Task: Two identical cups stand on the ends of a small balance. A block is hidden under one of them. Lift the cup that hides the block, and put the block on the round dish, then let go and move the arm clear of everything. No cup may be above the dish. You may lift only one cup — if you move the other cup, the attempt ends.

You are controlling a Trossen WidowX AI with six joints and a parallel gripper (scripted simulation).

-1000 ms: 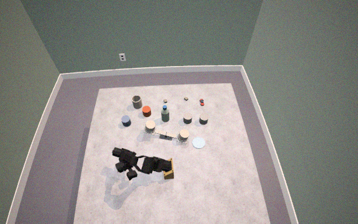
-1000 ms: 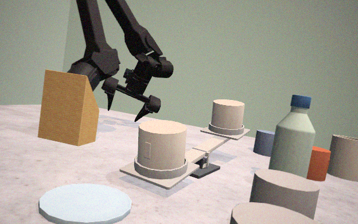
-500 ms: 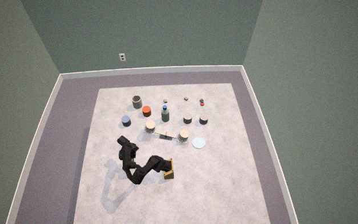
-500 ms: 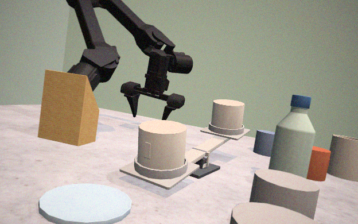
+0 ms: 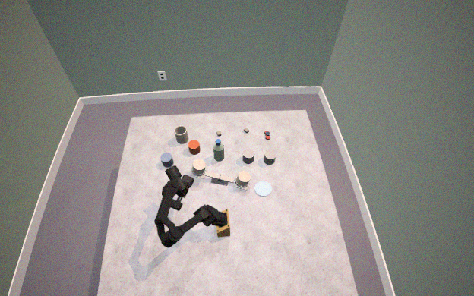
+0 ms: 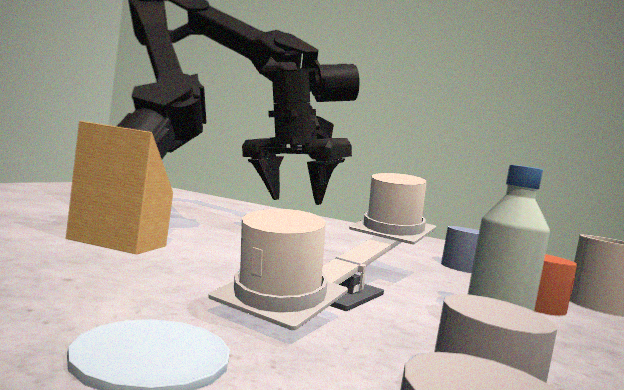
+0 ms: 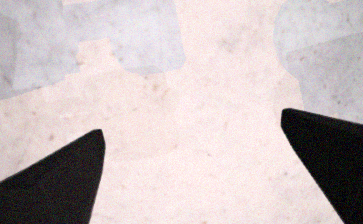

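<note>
My gripper tip is 80 mm short of the beige cup, 360 mm to the left of it and 10 mm above it. Also, from my gripper tip: blue-grey cylinder 280 mm ahead, 120 mm to the left, 30 mm below; balance beam 130 mm ahead, 220 mm to the right, 30 mm below; balance 130 mm ahead, 220 mm to the right, 50 mm below.
</note>
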